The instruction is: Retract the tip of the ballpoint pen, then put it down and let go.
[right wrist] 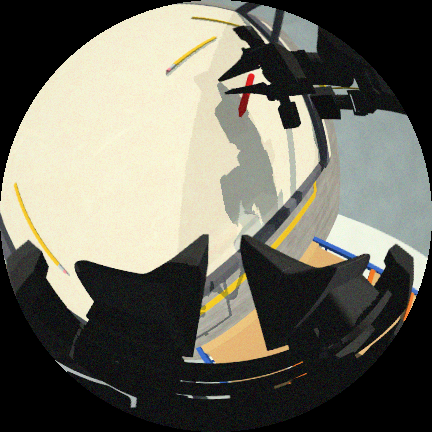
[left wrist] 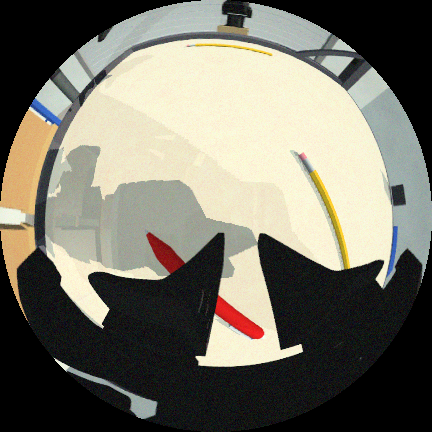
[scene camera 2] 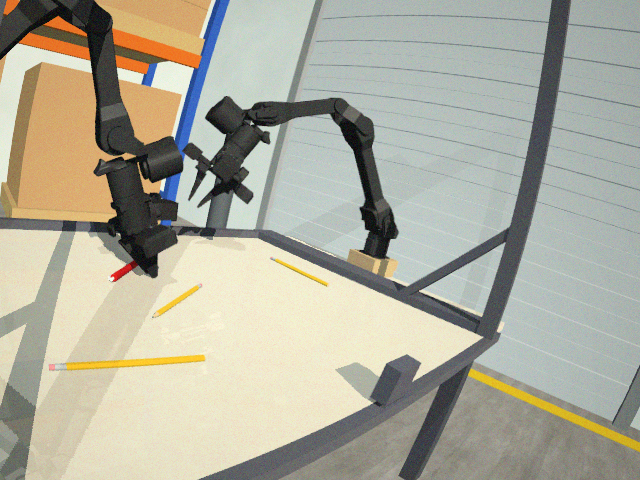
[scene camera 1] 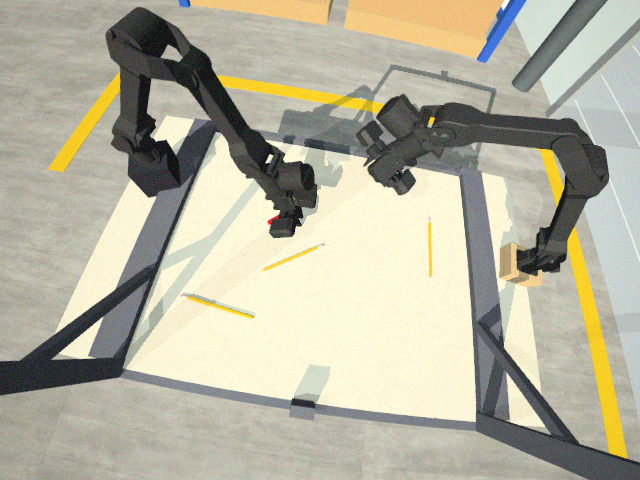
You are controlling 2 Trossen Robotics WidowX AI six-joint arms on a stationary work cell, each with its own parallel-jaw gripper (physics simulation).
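Frame: origin at the left arm's base, x back, y right, z up, level; metres.
Where they show: left gripper, fingertip midpoint: (right wrist: 222, 86) (left wrist: 240, 238) (scene camera 2: 151, 275) (scene camera 1: 300, 222); right gripper, fingertip midpoint: (right wrist: 224, 240) (scene camera 2: 192, 203) (scene camera 1: 366, 169); left arm's base, origin of the base link: (right wrist: 336, 101) (scene camera 1: 147, 156); right arm's base, origin of the base link: (scene camera 2: 374, 255) (scene camera 1: 526, 263).
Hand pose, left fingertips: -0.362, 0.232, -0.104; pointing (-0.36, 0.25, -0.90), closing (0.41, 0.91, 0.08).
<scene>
Things, the pixels of their top centre, and the offset from my left fingertips, as dx, dy, dz.
- red ballpoint pen, middle of its top: (left wrist: 211, 306) (scene camera 2: 126, 265) (right wrist: 249, 90) +0.034, -0.037, +0.012
- small block, middle of its top: (scene camera 2: 403, 361) (scene camera 1: 302, 411) +0.113, +0.442, +0.055
The red ballpoint pen (scene camera 1: 272, 220) (scene camera 2: 123, 271) (left wrist: 161, 253) (right wrist: 243, 106) lies on the pale table top, under my left gripper (scene camera 2: 151, 273) (left wrist: 240, 238) (right wrist: 222, 86). That gripper is partly open, with nothing held. In the left wrist view one finger covers the pen's middle, its pointed end shows beyond that finger, and its rounded end shows in the gap nearer the finger bases. I can make out no metal point at the pointed end. My right gripper (scene camera 2: 194, 202) (right wrist: 224, 240) is open and empty, high above the table's back edge.
Three yellow pencils lie on the table: one (scene camera 1: 294, 256) (scene camera 2: 177, 300) (left wrist: 327, 207) near the pen, one (scene camera 1: 219, 305) (scene camera 2: 129, 362) at the lower left, one (scene camera 1: 430, 248) (scene camera 2: 299, 271) at the right. A dark frame (scene camera 1: 206, 385) borders the table, with a small block (scene camera 1: 302, 408) on it.
</scene>
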